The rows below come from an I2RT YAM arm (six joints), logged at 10 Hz.
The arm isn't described. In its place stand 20 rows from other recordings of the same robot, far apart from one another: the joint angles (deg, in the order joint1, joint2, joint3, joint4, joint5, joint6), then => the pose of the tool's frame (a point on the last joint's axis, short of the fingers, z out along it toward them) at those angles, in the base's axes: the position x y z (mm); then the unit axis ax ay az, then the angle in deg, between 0 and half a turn.
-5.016, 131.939, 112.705, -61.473, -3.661, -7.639 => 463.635, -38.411, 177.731, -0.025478, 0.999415, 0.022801, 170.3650
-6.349, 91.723, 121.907, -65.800, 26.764, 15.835 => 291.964, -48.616, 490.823, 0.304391, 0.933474, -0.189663, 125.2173
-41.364, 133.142, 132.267, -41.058, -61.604, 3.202 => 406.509, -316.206, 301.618, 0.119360, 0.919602, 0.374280, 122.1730
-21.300, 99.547, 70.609, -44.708, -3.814, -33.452 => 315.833, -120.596, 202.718, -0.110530, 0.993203, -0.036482, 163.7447
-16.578, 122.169, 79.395, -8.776, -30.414, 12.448 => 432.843, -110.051, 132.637, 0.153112, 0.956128, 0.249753, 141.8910
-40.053, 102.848, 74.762, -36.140, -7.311, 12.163 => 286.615, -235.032, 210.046, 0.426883, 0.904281, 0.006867, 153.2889
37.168, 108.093, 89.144, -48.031, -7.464, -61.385 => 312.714, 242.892, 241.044, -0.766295, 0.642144, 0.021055, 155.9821
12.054, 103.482, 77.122, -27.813, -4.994, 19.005 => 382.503, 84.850, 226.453, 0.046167, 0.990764, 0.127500, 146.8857
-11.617, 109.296, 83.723, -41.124, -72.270, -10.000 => 386.586, -44.856, 233.116, -0.112034, 0.822807, 0.557168, 148.8478
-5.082, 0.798, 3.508, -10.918, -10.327, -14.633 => 105.968, -3.017, 173.130, -0.160474, 0.985277, -0.058962, 98.3044
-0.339, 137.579, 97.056, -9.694, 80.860, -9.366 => 490.860, -38.052, 116.796, 0.167244, 0.747026, -0.643414, 156.1681
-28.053, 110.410, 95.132, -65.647, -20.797, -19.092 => 342.304, -168.090, 248.312, 0.063011, 0.988814, 0.135191, 163.5253
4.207, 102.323, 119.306, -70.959, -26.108, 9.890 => 353.348, 41.701, 414.660, -0.024769, 0.965295, 0.259985, 148.3630
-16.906, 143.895, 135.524, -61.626, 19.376, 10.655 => 495.261, -162.873, 191.667, 0.263094, 0.948367, -0.177151, 161.3648
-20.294, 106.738, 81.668, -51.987, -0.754, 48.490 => 345.245, -127.169, 210.039, 0.563910, 0.825137, 0.033992, 167.6323
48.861, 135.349, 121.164, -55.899, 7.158, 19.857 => 330.496, 371.593, 194.385, -0.239498, 0.969739, 0.047399, 159.5894
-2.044, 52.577, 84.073, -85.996, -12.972, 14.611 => 100.466, 4.411, 413.833, 0.107580, 0.983366, 0.146349, 146.3657
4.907, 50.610, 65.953, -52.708, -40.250, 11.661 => 150.738, 36.028, 378.820, -0.110427, 0.913038, 0.392641, 136.8773
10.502, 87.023, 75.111, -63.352, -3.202, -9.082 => 281.104, 54.132, 279.342, -0.173557, 0.984381, 0.029537, 165.3106
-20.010, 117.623, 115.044, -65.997, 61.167, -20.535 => 386.940, -174.101, 311.456, -0.090719, -0.846537, 0.524543, 177.3511
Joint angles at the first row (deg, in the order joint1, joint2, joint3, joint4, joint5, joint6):
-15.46, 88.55, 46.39, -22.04, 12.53, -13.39
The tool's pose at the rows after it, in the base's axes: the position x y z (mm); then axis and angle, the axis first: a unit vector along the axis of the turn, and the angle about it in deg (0 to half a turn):
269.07, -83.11, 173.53, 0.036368, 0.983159, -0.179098, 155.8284
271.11, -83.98, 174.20, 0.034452, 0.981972, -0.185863, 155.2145
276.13, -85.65, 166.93, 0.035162, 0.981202, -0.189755, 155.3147
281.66, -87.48, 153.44, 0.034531, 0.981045, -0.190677, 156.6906
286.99, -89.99, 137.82, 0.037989, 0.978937, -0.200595, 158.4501
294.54, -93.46, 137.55, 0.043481, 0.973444, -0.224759, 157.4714
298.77, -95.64, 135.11, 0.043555, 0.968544, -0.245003, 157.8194
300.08, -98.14, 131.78, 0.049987, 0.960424, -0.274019, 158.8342
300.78, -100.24, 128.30, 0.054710, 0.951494, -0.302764, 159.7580
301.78, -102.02, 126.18, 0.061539, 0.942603, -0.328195, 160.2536
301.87, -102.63, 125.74, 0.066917, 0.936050, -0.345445, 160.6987
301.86, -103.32, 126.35, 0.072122, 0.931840, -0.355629, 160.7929
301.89, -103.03, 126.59, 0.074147, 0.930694, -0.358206, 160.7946
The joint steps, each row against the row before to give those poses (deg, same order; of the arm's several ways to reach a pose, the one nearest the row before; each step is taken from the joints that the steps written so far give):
0.00, -2.64, 0.35, 0.11, 1.05, -1.35
0.00, 0.20, 0.13, 0.94, 0.48, -0.46
0.00, 1.98, 0.00, 2.03, 0.46, -0.04
0.00, 3.24, 0.00, 1.94, 0.48, -0.03
0.00, 3.69, 0.00, 2.32, 1.67, 0.20
0.02, 1.42, 0.96, 2.30, 2.44, -0.24
0.06, 1.29, 0.57, 1.22, 2.30, -0.61
0.00, 1.03, 0.02, 1.18, 3.60, -0.22
0.03, 0.92, -0.21, 1.49, 3.55, -0.44
0.04, 0.72, -0.14, 1.46, 3.14, -0.15
0.11, 0.24, -0.08, 0.59, 2.25, 0.06
0.00, 0.00, -0.03, 0.33, 1.32, 0.18
0.09, -0.02, 0.01, 0.00, 0.39, 0.22

